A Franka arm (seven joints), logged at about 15 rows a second.
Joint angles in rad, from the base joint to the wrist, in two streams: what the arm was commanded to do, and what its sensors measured. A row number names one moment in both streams.
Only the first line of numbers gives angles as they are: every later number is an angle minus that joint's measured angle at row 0.
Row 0, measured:
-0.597 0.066 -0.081 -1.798 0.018 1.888 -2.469
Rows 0 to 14, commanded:
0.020 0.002 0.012 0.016 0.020 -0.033 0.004
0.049 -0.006 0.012 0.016 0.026 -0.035 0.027
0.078 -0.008 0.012 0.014 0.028 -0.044 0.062
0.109 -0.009 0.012 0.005 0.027 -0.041 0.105
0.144 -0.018 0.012 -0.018 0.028 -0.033 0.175
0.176 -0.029 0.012 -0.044 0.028 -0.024 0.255
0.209 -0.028 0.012 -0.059 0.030 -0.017 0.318
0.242 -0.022 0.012 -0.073 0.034 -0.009 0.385
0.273 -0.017 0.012 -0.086 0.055 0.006 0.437
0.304 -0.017 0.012 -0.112 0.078 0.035 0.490
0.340 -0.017 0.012 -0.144 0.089 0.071 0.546
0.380 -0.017 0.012 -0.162 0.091 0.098 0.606
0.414 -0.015 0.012 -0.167 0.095 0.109 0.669
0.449 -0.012 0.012 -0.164 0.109 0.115 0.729
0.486 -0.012 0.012 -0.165 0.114 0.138 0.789
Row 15, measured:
0.424 0.001 0.024 -0.145 0.088 0.094 0.689
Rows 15 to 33, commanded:
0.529 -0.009 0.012 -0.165 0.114 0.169 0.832
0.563 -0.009 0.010 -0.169 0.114 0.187 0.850
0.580 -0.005 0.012 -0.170 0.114 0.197 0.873
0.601 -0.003 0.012 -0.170 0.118 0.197 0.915
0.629 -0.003 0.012 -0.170 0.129 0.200 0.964
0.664 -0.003 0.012 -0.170 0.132 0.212 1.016
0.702 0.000 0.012 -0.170 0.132 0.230 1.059
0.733 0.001 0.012 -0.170 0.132 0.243 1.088
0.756 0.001 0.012 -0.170 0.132 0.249 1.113
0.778 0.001 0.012 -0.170 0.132 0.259 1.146
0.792 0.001 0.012 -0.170 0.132 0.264 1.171
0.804 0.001 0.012 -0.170 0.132 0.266 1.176
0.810 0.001 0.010 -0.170 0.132 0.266 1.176
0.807 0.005 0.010 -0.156 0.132 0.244 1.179
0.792 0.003 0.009 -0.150 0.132 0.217 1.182
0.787 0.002 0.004 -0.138 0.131 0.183 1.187
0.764 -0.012 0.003 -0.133 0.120 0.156 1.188
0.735 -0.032 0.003 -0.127 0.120 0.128 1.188
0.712 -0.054 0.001 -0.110 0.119 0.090 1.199
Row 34, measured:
0.765 -0.006 -0.002 -0.136 0.112 0.174 1.180
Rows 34 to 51, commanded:
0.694 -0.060 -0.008 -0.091 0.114 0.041 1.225
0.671 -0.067 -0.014 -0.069 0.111 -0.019 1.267
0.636 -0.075 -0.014 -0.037 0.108 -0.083 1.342
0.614 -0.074 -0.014 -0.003 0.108 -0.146 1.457
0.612 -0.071 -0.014 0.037 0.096 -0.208 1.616
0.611 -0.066 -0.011 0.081 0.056 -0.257 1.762
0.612 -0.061 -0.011 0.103 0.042 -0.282 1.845
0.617 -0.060 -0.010 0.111 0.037 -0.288 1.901
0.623 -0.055 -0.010 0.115 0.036 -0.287 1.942
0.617 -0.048 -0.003 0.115 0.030 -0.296 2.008
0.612 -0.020 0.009 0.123 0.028 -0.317 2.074
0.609 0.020 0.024 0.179 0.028 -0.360 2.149
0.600 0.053 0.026 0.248 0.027 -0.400 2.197
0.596 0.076 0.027 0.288 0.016 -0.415 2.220
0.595 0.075 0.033 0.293 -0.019 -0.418 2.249
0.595 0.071 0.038 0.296 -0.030 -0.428 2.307
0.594 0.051 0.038 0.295 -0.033 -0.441 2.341
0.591 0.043 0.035 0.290 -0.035 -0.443 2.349
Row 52, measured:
0.613 0.051 0.017 0.257 -0.017 -0.396 2.294
